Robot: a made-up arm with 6 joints. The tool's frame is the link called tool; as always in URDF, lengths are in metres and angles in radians.
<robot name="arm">
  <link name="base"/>
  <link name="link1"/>
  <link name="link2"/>
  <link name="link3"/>
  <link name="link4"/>
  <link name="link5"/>
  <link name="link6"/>
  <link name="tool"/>
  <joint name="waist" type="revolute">
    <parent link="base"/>
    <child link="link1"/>
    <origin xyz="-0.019 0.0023 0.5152"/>
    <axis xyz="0 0 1"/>
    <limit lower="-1.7" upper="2.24" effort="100" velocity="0.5"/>
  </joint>
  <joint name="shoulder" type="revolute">
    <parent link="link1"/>
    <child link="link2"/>
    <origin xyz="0.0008 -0.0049 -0.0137" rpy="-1.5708 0 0"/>
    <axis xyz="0 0 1"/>
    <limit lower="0.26" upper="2.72" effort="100" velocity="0.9"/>
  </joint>
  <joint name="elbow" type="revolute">
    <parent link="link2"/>
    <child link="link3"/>
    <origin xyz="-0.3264 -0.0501 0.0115"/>
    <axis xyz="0 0 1"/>
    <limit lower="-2.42" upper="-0.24" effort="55" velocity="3"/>
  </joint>
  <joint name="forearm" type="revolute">
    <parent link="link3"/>
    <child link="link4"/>
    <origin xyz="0.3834 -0.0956 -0.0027" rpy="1.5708 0 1.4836"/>
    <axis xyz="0 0 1"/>
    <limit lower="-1.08" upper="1.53" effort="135" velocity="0.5"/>
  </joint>
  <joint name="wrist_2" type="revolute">
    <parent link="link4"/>
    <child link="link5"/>
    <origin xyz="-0.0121 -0.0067 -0.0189" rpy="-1.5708 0 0"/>
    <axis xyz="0 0 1"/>
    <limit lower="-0.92" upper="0.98" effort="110" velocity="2.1"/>
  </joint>
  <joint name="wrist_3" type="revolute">
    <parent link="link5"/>
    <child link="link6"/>
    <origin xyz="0.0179 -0.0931 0.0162" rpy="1.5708 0 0"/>
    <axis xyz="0 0 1"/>
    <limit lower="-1.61" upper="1.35" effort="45" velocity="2.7"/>
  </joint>
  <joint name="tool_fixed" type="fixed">
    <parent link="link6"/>
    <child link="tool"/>
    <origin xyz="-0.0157 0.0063 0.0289" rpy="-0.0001 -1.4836 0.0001"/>
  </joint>
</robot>
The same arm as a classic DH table. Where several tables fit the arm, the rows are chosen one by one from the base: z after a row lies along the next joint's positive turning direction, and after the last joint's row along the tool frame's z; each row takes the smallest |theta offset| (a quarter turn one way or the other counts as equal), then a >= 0, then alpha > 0; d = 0 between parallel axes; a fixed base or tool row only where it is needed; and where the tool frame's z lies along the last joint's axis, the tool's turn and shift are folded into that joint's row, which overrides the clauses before.
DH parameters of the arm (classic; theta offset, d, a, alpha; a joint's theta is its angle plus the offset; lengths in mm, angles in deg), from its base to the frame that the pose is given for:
base (fixed): -6.9 0 -19.1 0
waist: 6.9 501.5 0.8 -90
shoulder: 8.73 0 -330.2 0
elbow: 76.28 3.9 -61.8 90
forearm: 0 371.4 -12.1 -90
wrist_2: 0 9.5 17.9 90
wrist_3: 90 120.6 6.3 -85
tool (fixed): -90 15.8 0 0
Joint limits (deg, base to tool): -97.4..128.34 14.9..155.84 -138.66..-13.75 -61.88..87.66 -52.71..56.15 -92.25..77.35

